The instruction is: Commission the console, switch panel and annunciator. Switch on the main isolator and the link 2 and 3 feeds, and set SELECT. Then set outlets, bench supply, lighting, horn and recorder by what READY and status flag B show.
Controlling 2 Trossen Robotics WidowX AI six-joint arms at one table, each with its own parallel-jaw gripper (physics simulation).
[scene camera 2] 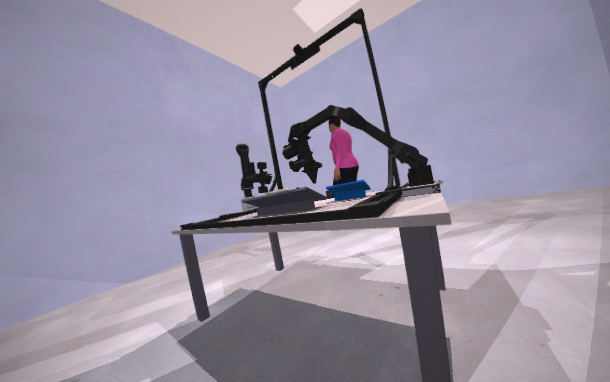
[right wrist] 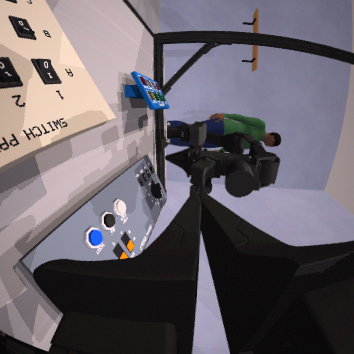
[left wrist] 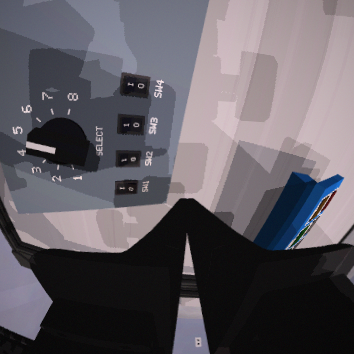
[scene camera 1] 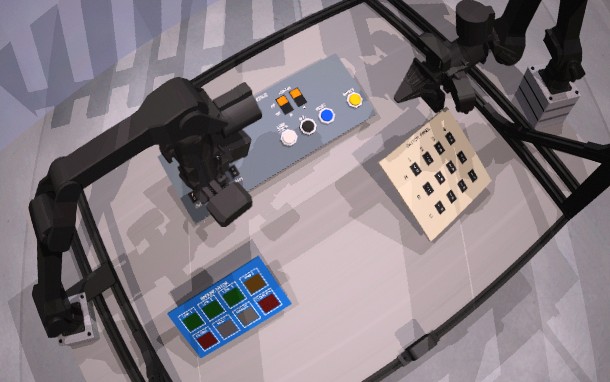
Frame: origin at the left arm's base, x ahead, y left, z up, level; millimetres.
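Seen in the pictures: left gripper, fingertip midpoint: [scene camera 2: 314,183] [right wrist: 165,157] [left wrist: 185,204] [scene camera 1: 210,198]; right gripper, fingertip midpoint: [scene camera 2: 272,176] [right wrist: 197,199] [scene camera 1: 395,100]; left arm's base at its link origin: [scene camera 2: 422,184] [right wrist: 168,131] [scene camera 1: 71,319]; right arm's base at its link origin: [scene camera 2: 248,197] [scene camera 1: 554,80].
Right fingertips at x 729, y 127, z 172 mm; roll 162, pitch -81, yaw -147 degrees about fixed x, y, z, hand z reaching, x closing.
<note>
Offsets run from my right fingertips to a thing's top centre.
The grey console [scene camera 1: 270,160] [scene camera 2: 287,199] [right wrist: 75,240] has a yellow ENABLE button @[dx -27, dy +112, dz -133 mm] [scene camera 1: 355,99], a blue RESET button @[dx -91, dy +96, dz -133 mm] [scene camera 1: 326,115] [right wrist: 95,237], black and white buttons and two orange-marked flags. Its SELECT knob @[dx -344, dy +81, dz -99 mm] [left wrist: 62,136] points near 4, beside SW1 @[dx -376, dy +27, dz -142 mm] [left wrist: 126,187] to SW4 @[dx -289, dy +49, dz -139 mm] [left wrist: 135,85]. The blue annunciator @[dx -373, dy -186, dz -118 mm] [scene camera 1: 259,261] [scene camera 2: 350,191] shows dark lamps. The cream switch panel [scene camera 1: 406,187] [right wrist: 75,100] has rows A to C of rockers, positions too small to tell. My left gripper [left wrist: 185,204] [scene camera 2: 314,181] is shut and empty above the console's SW end. My right gripper [right wrist: 197,199] [scene camera 1: 397,101] is shut and empty between console and switch panel.
Black frame rails [scene camera 1: 270,42] border the table, with uprights and a top bar [scene camera 2: 325,40] above it. A person in pink [scene camera 2: 344,147] stands behind the table in scene camera 2. A person in green [right wrist: 245,122] shows beyond my left arm in the right wrist view.
</note>
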